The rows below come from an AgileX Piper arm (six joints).
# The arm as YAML. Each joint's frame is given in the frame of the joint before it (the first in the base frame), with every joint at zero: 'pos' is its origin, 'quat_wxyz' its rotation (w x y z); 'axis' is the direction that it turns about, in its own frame. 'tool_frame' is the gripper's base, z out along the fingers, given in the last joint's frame.
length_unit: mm
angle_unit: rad
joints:
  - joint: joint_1
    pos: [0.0, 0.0, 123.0]
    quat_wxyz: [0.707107, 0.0, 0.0, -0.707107]
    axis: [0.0, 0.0, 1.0]
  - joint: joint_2
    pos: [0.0, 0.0, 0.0]
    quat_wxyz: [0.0, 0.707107, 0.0, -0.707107]
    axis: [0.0, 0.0, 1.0]
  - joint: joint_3
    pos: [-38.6, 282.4, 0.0]
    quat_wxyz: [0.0, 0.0, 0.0, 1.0]
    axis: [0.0, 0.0, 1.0]
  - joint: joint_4
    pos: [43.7, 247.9, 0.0]
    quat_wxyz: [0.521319, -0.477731, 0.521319, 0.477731]
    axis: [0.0, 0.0, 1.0]
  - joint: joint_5
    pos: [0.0, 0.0, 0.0]
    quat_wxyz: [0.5, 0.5, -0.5, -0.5]
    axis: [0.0, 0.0, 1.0]
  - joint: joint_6
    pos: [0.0, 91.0, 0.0]
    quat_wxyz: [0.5, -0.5, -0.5, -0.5]
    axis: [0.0, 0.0, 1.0]
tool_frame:
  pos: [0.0, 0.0, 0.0]
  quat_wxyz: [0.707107, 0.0, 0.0, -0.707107]
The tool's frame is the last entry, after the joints.
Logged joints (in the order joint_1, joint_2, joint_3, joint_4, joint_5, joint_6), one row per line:
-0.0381, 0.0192, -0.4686, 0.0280, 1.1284, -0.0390
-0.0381, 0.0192, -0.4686, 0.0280, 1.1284, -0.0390
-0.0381, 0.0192, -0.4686, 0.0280, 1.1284, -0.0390
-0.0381, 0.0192, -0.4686, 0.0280, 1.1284, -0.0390
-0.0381, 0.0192, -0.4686, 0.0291, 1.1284, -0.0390
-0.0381, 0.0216, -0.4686, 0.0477, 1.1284, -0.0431
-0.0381, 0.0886, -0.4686, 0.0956, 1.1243, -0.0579
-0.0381, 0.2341, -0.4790, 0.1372, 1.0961, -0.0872
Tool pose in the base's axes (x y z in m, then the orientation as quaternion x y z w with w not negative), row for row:
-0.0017, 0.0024, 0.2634, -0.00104, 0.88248, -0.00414, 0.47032
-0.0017, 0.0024, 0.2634, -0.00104, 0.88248, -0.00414, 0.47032
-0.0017, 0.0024, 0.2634, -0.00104, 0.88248, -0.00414, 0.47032
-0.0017, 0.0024, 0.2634, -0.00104, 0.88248, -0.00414, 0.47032
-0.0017, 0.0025, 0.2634, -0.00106, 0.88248, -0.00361, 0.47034
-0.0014, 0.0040, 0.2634, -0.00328, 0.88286, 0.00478, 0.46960
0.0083, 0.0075, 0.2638, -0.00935, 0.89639, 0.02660, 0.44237
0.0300, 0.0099, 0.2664, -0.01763, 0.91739, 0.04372, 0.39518
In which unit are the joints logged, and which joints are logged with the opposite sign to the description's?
The joints are logged in radians. Opposite sign: none.
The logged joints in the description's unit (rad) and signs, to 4 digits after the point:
-0.0381, 0.0192, -0.4686, 0.0280, 1.1284, -0.0390
-0.0381, 0.0192, -0.4686, 0.0280, 1.1284, -0.0390
-0.0381, 0.0192, -0.4686, 0.0280, 1.1284, -0.0390
-0.0381, 0.0192, -0.4686, 0.0280, 1.1284, -0.0390
-0.0381, 0.0192, -0.4686, 0.0291, 1.1284, -0.0390
-0.0381, 0.0216, -0.4686, 0.0477, 1.1284, -0.0431
-0.0381, 0.0886, -0.4686, 0.0956, 1.1243, -0.0579
-0.0381, 0.2341, -0.4790, 0.1372, 1.0961, -0.0872

